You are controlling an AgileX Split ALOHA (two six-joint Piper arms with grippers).
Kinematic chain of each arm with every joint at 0, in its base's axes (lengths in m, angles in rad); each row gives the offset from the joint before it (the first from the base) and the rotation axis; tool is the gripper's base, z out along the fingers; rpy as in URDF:
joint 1: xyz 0 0 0.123 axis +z
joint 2: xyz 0 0 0 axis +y
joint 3: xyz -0.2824 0 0.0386 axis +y
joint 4: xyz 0.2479 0 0.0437 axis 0.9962 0 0.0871
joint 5: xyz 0 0 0 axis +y
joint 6: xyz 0.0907 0 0.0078 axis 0.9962 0 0.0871
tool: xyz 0 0 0 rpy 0 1.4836 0
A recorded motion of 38 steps. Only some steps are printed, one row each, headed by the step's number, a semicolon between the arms.
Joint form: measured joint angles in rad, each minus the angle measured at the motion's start. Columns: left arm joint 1, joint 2, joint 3, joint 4, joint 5, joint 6; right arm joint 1, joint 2, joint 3, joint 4, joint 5, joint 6.
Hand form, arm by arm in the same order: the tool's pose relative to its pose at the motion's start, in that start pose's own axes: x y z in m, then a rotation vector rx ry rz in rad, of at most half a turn. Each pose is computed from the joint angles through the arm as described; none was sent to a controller.
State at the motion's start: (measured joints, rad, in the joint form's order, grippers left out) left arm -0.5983 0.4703 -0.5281 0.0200 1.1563 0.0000; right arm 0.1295 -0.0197 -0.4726 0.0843 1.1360 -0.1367
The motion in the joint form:
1: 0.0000 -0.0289 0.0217 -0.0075 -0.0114 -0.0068; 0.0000 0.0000 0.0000 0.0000 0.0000 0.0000
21: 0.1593 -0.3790 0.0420 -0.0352 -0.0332 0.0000; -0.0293 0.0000 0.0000 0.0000 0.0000 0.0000
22: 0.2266 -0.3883 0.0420 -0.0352 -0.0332 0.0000; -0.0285 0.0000 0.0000 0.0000 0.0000 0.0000
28: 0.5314 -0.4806 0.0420 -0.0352 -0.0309 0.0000; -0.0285 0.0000 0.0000 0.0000 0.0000 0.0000
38: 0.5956 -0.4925 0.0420 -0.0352 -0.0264 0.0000; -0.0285 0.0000 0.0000 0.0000 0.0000 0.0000
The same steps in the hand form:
1: 0.0053 -0.0007 0.0016 0.0069 -0.0186 -0.0100; 0.0000 0.0000 0.0000 0.0000 0.0000 0.0000
21: 0.0426 -0.0016 -0.0293 -0.0773 -0.3690 -0.1331; -0.0001 0.0002 0.0002 0.0249 0.0013 0.0154
22: 0.0437 -0.0014 -0.0301 -0.1240 -0.3773 -0.1822; -0.0001 0.0002 0.0002 0.0242 0.0013 0.0150
28: 0.0539 -0.0064 -0.0363 -0.3520 -0.4569 -0.3906; -0.0001 0.0002 0.0002 0.0242 0.0013 0.0150
38: 0.0552 -0.0079 -0.0366 -0.4000 -0.4610 -0.4344; -0.0001 0.0002 0.0002 0.0242 0.0013 0.0150

